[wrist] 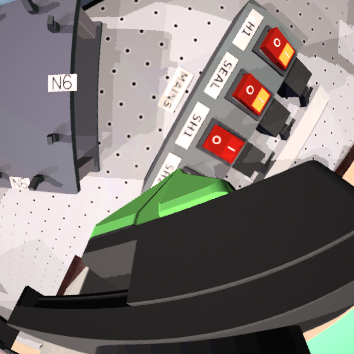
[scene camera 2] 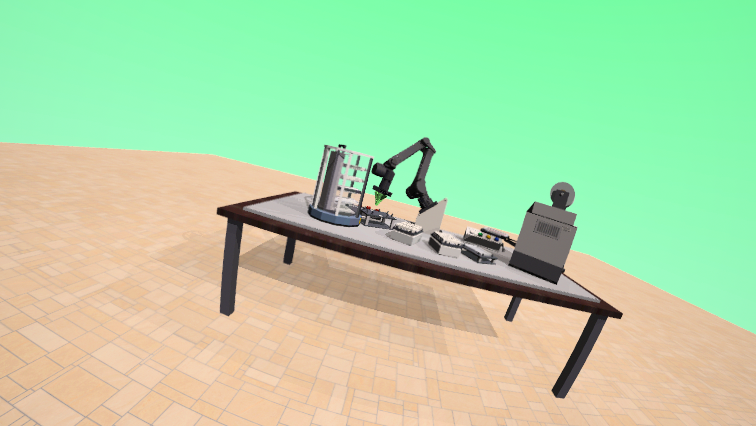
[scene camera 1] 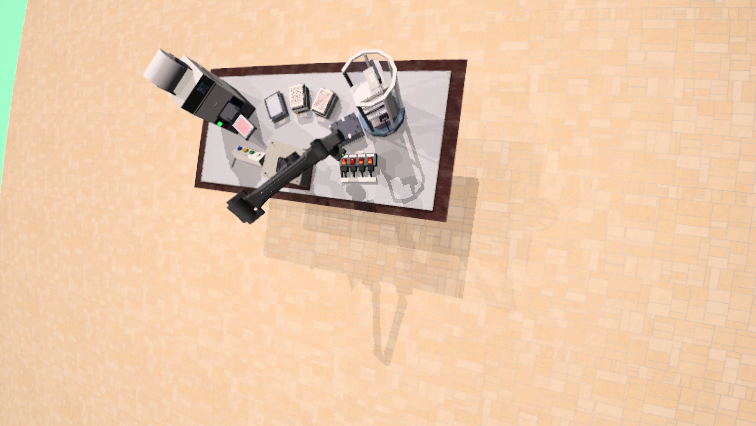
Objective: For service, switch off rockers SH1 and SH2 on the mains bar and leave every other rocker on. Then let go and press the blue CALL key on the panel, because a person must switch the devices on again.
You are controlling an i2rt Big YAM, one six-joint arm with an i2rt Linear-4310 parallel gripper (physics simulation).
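Frame: origin at the arm's base, x back, y left, z down, level; metres.
Seen in the pictures: gripper, fingertip midpoint: (wrist: 179, 176) (scene camera 2: 376, 205) (scene camera 1: 344, 155); arm's base, link origin: (scene camera 2: 429, 208).
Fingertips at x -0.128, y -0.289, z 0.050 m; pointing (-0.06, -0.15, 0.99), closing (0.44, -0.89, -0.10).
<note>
Pixels of each thing's top centre, then the offset from my fingertips to it.
- H1 rocker, top centre: (wrist: 282, 46) dx -0.001, dy -0.139, dz +0.020 m
- SEAL rocker, top centre: (wrist: 256, 93) dx +0.009, dy -0.090, dz +0.020 m
- SH1 rocker, top centre: (wrist: 225, 145) dx +0.019, dy -0.041, dz +0.020 m
- key panel, top centre: (scene camera 2: 485, 232) (scene camera 1: 245, 154) dx +0.094, dy +0.645, dz -0.011 m
- tall carousel rack, top centre: (scene camera 2: 351, 146) (scene camera 1: 366, 74) dx -0.273, dy -0.140, dz -0.270 m
- label printer, top centre: (scene camera 2: 563, 183) (scene camera 1: 153, 64) dx -0.193, dy +0.887, dz -0.383 m
The grey mains bar (wrist: 197, 116) (scene camera 1: 358, 178) (scene camera 2: 376, 214) carries red rockers labelled H1, SEAL, SH1 and SH2. The H1 rocker (wrist: 278, 48) and the SEAL rocker (wrist: 252, 94) show a lit yellow half. The SH1 rocker (wrist: 223, 143) is plain red, unlit. The SH2 rocker is hidden under my green fingertips. My gripper (wrist: 179, 176) (scene camera 2: 379, 199) is shut and empty, right over the SH2 end of the bar. The key panel (scene camera 1: 249, 155) (scene camera 2: 484, 237) with its blue key (scene camera 1: 238, 149) (scene camera 2: 496, 238) lies apart, towards the printer.
A tall carousel rack (scene camera 1: 393, 124) (scene camera 2: 332, 215) stands close beside the bar; its grey N6 panel (wrist: 35, 53) fills the wrist view's left. Several small trays (scene camera 1: 298, 97) (scene camera 2: 407, 231) and a label printer (scene camera 1: 205, 95) (scene camera 2: 544, 241) stand further along the table.
</note>
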